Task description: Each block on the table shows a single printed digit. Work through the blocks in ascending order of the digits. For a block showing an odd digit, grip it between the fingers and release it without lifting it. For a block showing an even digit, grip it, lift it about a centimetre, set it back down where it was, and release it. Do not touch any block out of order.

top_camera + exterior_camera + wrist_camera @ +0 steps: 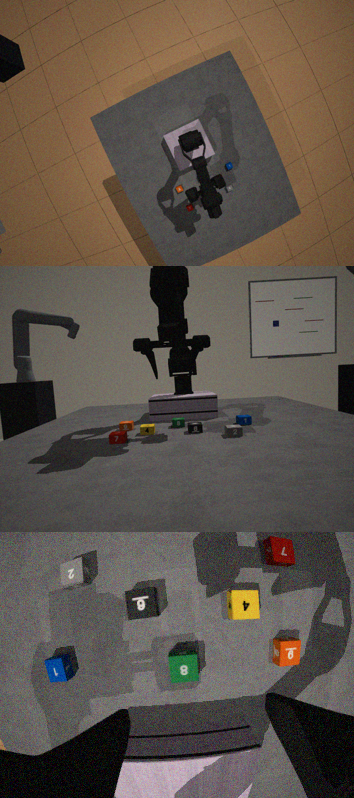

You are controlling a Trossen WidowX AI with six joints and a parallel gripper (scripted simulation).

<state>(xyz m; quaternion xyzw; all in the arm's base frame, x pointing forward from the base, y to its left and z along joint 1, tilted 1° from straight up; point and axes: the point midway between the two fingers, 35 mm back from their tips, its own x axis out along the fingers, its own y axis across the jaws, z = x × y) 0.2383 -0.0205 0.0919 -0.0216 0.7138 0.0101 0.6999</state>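
The blue 1 block lies 170 mm to the left of my gripper tip and 120 mm below it. The rest, counted from my gripper tip: yellow 4 block 60 mm ahead, 70 mm to the right, 120 mm below; then green 8 block 10 mm behind, 10 mm to the left, 120 mm below; then black 6 block 60 mm ahead, 50 mm to the left, 120 mm below.
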